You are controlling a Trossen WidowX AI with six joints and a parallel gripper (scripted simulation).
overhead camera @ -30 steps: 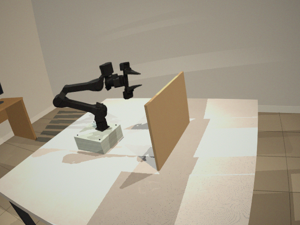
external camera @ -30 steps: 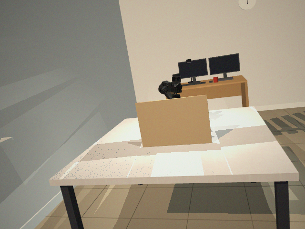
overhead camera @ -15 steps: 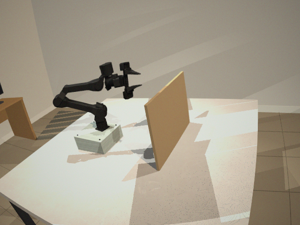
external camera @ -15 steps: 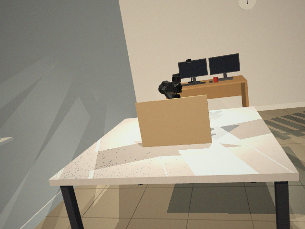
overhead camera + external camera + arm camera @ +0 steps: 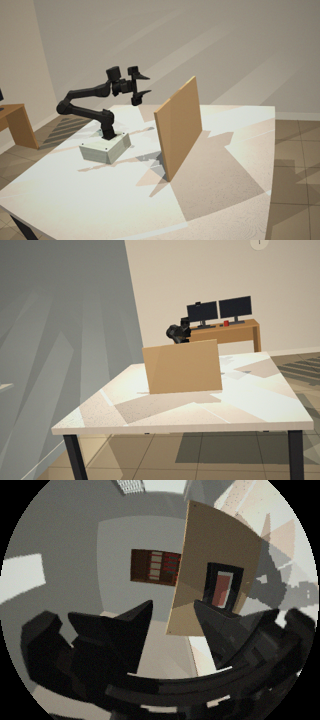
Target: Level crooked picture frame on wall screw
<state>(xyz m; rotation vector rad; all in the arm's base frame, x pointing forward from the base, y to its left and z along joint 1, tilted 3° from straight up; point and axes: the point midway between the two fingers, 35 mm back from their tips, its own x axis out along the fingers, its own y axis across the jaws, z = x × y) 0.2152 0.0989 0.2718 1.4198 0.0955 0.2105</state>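
The picture frame is 12 cm ahead of my gripper tip, 3 cm to the left of it and 17 cm below it. Round my gripper tip: tan wall panel (13 cm ahead, 1 cm to the left, 18 cm below).
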